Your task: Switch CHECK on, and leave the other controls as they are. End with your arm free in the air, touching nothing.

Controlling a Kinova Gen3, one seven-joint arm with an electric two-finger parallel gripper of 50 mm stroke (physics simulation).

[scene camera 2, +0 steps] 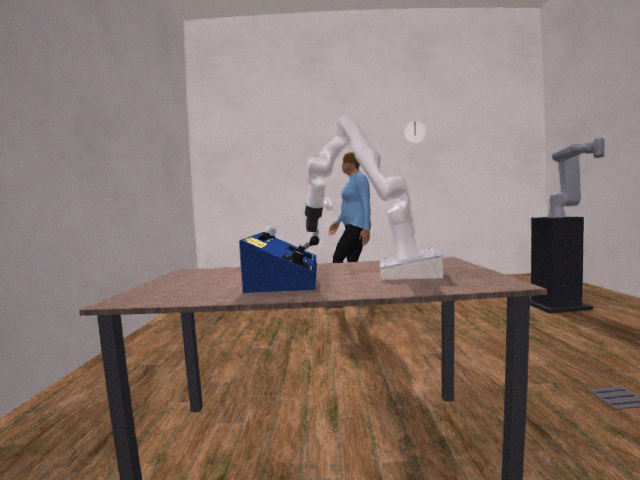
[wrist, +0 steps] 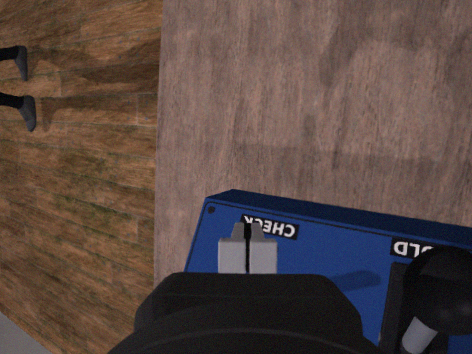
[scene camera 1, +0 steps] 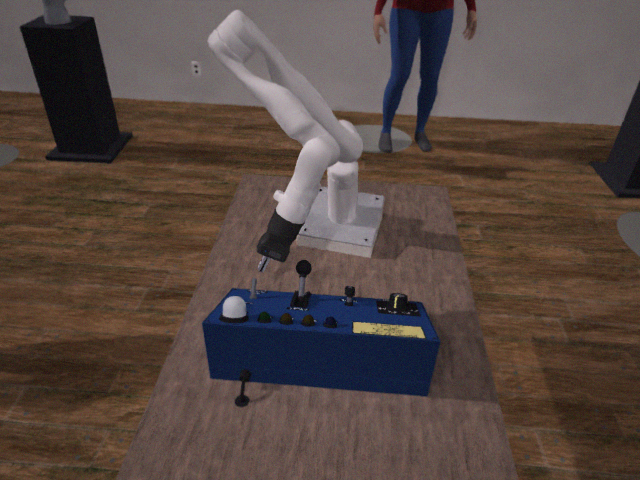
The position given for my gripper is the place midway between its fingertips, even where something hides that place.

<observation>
In view: my gripper (scene camera 1: 260, 269) and a blue control box (scene camera 1: 324, 341).
My gripper also shows in the wrist view (wrist: 247, 239). The blue control box shows as well in scene camera 2 (scene camera 2: 265, 265) and in the wrist view (wrist: 365, 254).
</observation>
